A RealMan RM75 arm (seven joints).
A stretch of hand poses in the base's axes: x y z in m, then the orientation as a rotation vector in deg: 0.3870 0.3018 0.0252 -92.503 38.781 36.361; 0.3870 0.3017 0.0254 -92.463 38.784 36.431; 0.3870 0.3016 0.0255 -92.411 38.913 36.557; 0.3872 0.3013 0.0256 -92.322 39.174 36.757; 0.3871 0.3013 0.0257 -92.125 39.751 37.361; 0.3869 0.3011 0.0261 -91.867 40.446 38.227; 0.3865 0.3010 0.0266 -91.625 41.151 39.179; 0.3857 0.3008 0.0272 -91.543 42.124 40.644; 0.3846 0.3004 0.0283 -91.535 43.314 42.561; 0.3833 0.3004 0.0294 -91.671 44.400 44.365
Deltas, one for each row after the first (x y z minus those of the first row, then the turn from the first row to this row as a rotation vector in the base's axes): 0.0000 -0.0001 0.0002 0.042 0.051 0.023; 0.0000 -0.0002 0.0003 0.051 0.213 0.004; 0.0002 -0.0005 0.0004 0.048 0.504 -0.057; 0.0001 -0.0005 0.0005 0.059 1.252 -0.100; -0.0001 -0.0007 0.0009 0.100 2.248 -0.078; -0.0005 -0.0008 0.0014 0.125 3.304 -0.005; -0.0013 -0.0010 0.0020 -0.055 4.838 0.286; -0.0024 -0.0014 0.0031 -0.363 6.784 0.755; -0.0037 -0.0014 0.0042 -0.781 8.579 1.274
